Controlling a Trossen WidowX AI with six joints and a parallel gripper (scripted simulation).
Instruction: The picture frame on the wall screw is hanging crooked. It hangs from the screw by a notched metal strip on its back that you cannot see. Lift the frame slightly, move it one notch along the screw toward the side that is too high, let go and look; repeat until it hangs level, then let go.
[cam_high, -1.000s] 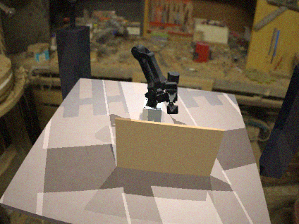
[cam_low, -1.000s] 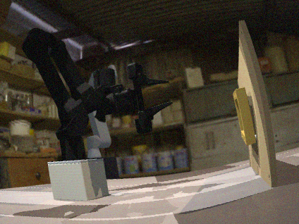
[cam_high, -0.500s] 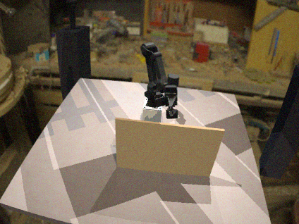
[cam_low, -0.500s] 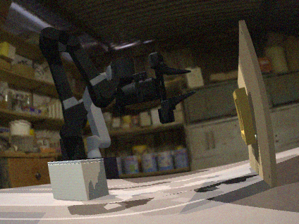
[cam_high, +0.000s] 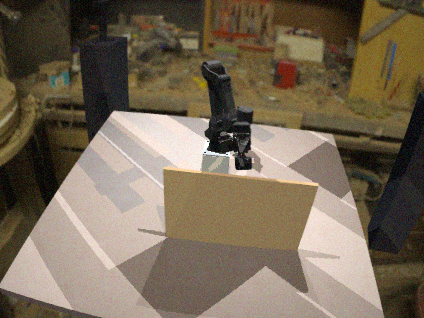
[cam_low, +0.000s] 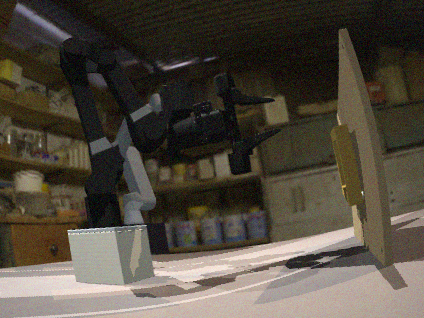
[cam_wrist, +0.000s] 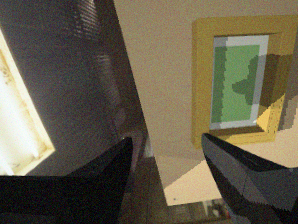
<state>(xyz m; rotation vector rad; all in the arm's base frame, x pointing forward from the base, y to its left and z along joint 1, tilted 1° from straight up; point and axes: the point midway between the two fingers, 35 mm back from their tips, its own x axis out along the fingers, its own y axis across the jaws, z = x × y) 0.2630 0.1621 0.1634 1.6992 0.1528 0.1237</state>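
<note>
Right now my gripper tip is 12 cm short of the picture frame, 3 cm to the right of it and 11 cm above it. From my gripper tip the other things lie so: tan wall board 13 cm ahead, 3 cm to the left, 12 cm below.
</note>
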